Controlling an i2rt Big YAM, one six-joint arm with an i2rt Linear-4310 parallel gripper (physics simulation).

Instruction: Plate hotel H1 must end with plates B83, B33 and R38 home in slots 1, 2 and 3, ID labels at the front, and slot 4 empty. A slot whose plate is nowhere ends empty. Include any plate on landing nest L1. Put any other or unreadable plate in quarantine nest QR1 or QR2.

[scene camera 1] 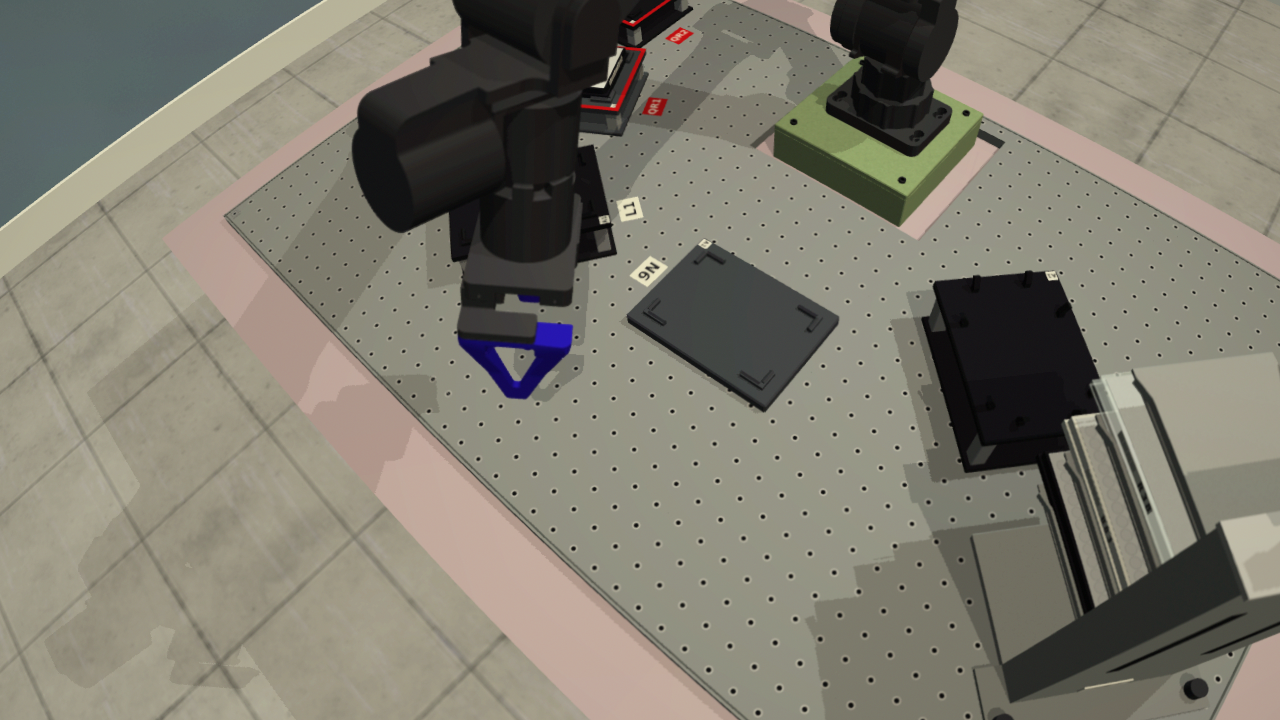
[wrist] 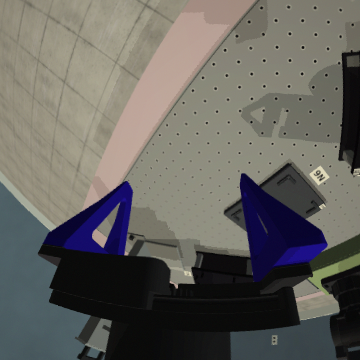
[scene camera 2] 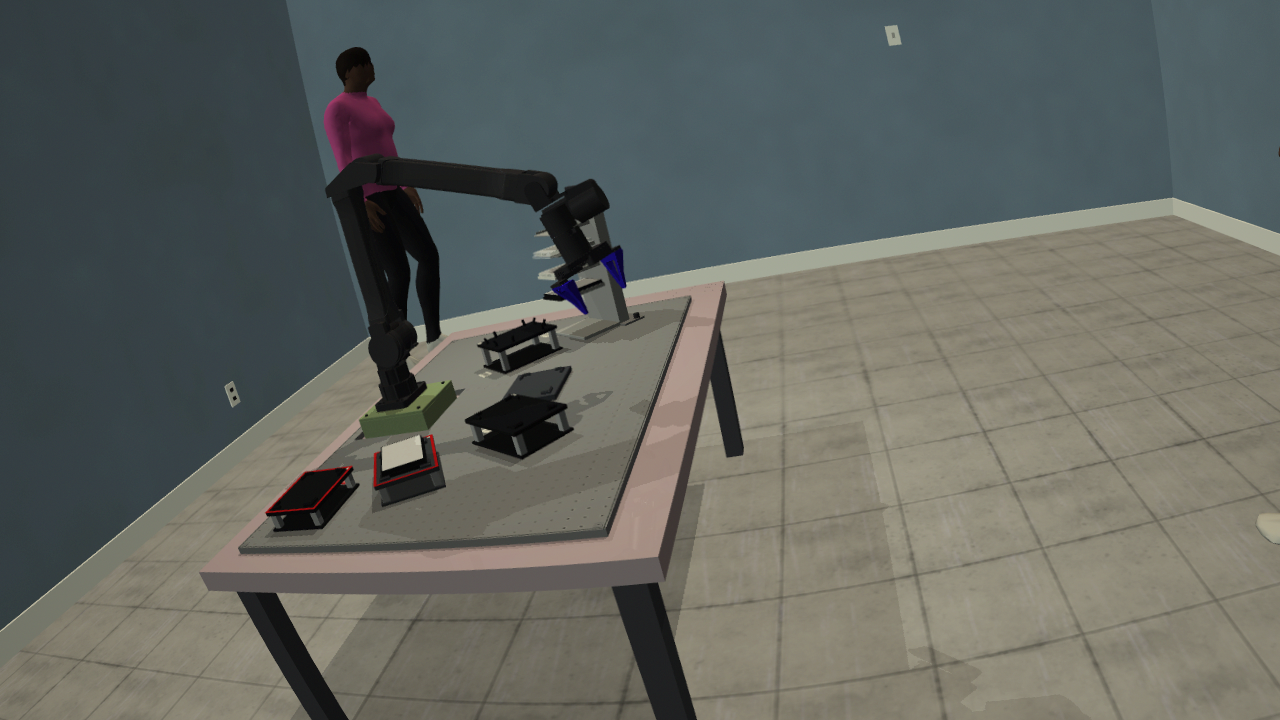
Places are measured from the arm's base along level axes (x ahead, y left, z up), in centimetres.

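Pixels of known places: gripper, fingertip midpoint: [scene camera 1: 523, 346] [wrist: 182, 182] [scene camera 2: 605, 300]; arm's base at its link origin: [scene camera 1: 887, 114] [wrist: 345, 277] [scene camera 2: 402, 399].
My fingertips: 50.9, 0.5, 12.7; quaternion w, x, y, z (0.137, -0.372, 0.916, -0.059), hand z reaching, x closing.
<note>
For each thing: its top centre in the pictures, then the offset to it from my fingertips, as dx, dy, dz.
- L1 at its top centre: [scene camera 1: 523, 193] [scene camera 2: 512, 409] -15.5, -21.4, -10.8
- white-topped plate at its top centre: [scene camera 1: 566, 63] [scene camera 2: 401, 452] -33.3, -34.3, -11.0
- Nest QR2 at its top centre: [scene camera 2: 308, 486] -50.8, -43.1, -11.8
- low grey nest N6 at its top centre: [scene camera 1: 732, 312] [scene camera 2: 535, 381] [wrist: 273, 213] -19.7, +2.8, -14.6
My gripper [scene camera 1: 523, 358] [scene camera 2: 605, 299] [wrist: 182, 182] is open and empty, high above the board between landing nest L1 and the front edge. Plate hotel H1 [scene camera 1: 1127, 617] [scene camera 2: 614, 302] stands at the far end, partly behind the gripper in the second scene view. Several plates [scene camera 1: 1096, 501] [scene camera 2: 546, 253] sit in its slots; their IDs are unreadable. L1 [scene camera 1: 597, 243] [scene camera 2: 516, 414] bears no visible plate; the arm partly hides it in the first scene view. A white-topped plate [scene camera 1: 610, 73] [scene camera 2: 402, 454] lies on nest QR1 [scene camera 1: 639, 68] [scene camera 2: 435, 458]. Nest QR2 [scene camera 2: 308, 492] bears no visible plate.
The low grey nest N6 [scene camera 1: 733, 322] [scene camera 2: 543, 382] [wrist: 292, 195] lies beside L1. A raised black stand with pegs [scene camera 1: 1011, 358] [scene camera 2: 519, 337] stands near the hotel. The green arm base [scene camera 1: 841, 170] [scene camera 2: 407, 420] is at the table's other long side. A person [scene camera 2: 362, 129] stands behind the table.
</note>
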